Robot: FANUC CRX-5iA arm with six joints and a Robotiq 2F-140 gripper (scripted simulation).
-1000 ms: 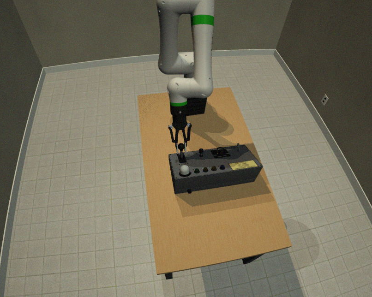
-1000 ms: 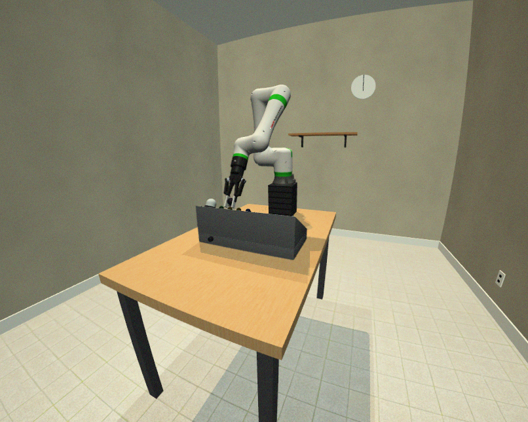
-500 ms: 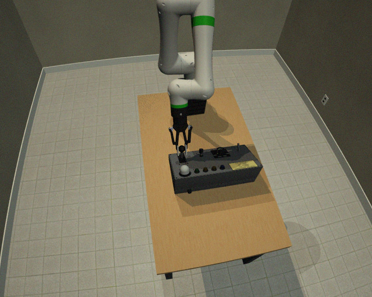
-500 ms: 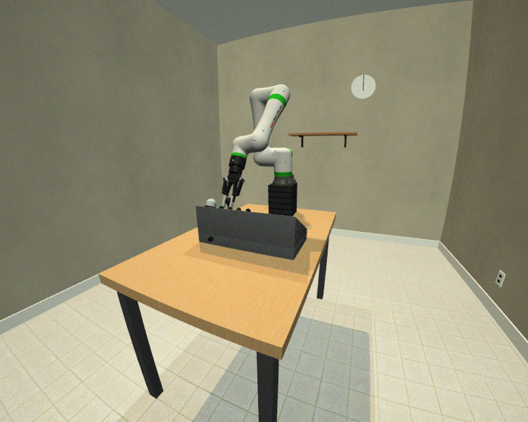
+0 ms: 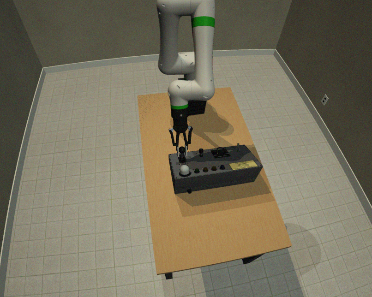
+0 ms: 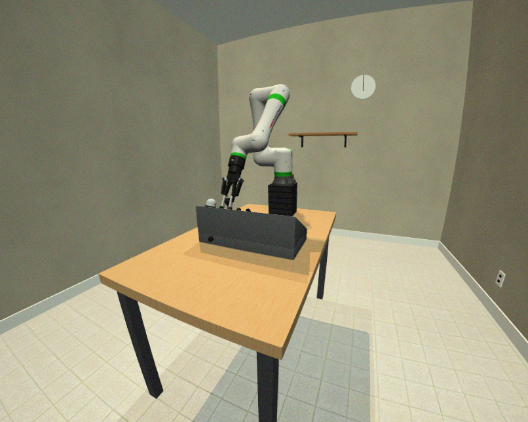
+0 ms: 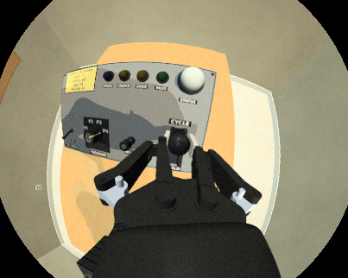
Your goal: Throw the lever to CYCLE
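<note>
Right now my hand is 40 mm above the lever. From my hand the other things lie so: dark grey console 180 mm to the left, 80 mm below, 20 mm ahead; then black rotary selector 230 mm to the left, 60 mm below, 30 mm behind; then small black toggle 120 mm to the left, 60 mm below, 20 mm behind.
</note>
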